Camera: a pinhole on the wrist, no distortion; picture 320 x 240 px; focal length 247.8 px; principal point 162.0 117.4 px. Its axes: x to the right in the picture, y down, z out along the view. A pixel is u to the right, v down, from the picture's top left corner.
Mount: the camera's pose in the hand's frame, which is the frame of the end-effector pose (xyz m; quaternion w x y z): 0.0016 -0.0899 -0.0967 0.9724 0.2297 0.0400 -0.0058
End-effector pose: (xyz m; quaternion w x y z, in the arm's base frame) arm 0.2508 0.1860 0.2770 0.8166 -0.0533 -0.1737 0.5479
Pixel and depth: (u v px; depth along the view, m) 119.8 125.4 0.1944
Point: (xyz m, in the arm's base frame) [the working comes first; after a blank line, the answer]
In the camera's frame: -0.0331 0.0063 0.1944

0.3674 0.0948 0.3974
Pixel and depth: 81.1 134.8 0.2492
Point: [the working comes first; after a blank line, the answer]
In the camera's frame: -0.0814 0.0175 0.2492

0.3458 0.0432 0.4456
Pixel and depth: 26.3 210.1 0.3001
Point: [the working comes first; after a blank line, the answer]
In the camera's frame: -0.1643 0.1123 0.3001

0.2339 -0.0119 0.4996
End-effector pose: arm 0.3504 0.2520 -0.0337 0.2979 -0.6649 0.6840 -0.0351
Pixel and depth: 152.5 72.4 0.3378
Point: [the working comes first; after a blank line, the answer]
In the camera's frame: -0.0130 -0.0613 0.3378

0.6950 0.2691 -0.0527
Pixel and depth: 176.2 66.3 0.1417
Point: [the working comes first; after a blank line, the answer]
In the camera's frame: 0.0081 -0.0292 0.1417

0.5182 0.2191 0.0259
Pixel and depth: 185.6 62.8 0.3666
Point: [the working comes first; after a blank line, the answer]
In the camera's frame: 0.0349 -0.0808 0.3666

0.7306 0.2244 -0.0679
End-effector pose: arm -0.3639 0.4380 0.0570 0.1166 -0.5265 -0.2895 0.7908
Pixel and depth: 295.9 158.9 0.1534
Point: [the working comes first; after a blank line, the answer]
In the camera's frame: 0.0829 0.0257 0.1534

-0.4609 0.5788 0.0740
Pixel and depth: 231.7 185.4 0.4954
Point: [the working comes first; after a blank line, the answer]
In the camera's frame: 0.1393 0.1359 0.4954

-0.8176 0.5469 0.1372
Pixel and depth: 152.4 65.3 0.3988
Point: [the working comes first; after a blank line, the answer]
In the camera's frame: -0.0154 -0.0838 0.3988

-0.6113 0.6466 0.3078
